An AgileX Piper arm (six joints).
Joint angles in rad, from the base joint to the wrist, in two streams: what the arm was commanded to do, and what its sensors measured. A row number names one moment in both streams.
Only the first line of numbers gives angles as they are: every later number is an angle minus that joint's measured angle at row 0.
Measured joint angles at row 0:
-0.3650 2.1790 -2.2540 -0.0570 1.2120 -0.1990
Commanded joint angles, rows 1 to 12:
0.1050 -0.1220 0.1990 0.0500 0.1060 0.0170
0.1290 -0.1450 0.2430 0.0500 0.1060 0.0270
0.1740 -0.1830 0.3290 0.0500 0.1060 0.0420
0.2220 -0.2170 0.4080 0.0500 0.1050 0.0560
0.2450 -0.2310 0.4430 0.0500 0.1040 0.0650
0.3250 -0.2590 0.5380 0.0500 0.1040 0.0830
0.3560 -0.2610 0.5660 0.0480 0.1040 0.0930
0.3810 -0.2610 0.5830 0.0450 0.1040 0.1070
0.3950 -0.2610 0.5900 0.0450 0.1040 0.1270
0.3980 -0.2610 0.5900 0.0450 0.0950 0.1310
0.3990 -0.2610 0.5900 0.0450 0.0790 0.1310
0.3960 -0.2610 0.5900 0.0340 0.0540 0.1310
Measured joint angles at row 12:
0.3980 -0.2520 0.5840 0.0570 0.0090 0.1240
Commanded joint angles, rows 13 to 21:
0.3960 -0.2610 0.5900 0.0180 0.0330 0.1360
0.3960 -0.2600 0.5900 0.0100 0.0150 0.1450
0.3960 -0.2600 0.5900 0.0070 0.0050 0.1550
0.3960 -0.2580 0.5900 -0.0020 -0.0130 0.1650
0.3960 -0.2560 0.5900 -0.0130 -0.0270 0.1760
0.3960 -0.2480 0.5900 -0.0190 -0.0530 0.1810
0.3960 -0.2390 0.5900 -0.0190 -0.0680 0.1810
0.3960 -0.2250 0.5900 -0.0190 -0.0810 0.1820
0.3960 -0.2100 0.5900 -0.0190 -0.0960 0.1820
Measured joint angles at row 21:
0.3980 -0.2350 0.5840 -0.0140 -0.0700 0.1770
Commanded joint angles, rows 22 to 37:
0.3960 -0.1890 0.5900 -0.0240 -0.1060 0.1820
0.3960 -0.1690 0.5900 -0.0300 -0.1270 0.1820
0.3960 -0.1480 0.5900 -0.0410 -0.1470 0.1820
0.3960 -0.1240 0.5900 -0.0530 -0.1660 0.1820
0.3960 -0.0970 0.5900 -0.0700 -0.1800 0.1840
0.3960 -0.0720 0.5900 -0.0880 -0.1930 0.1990
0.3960 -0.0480 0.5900 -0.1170 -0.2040 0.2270
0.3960 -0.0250 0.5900 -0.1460 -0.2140 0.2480
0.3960 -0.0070 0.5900 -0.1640 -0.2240 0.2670
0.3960 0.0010 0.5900 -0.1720 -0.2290 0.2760
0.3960 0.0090 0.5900 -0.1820 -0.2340 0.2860
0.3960 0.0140 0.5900 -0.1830 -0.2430 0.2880
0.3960 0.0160 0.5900 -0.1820 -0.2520 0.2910
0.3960 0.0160 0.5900 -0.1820 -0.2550 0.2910
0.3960 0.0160 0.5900 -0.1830 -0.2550 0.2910
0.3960 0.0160 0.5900 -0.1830 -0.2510 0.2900
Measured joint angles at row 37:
0.3980 0.0150 0.5840 -0.1740 -0.2510 0.2850
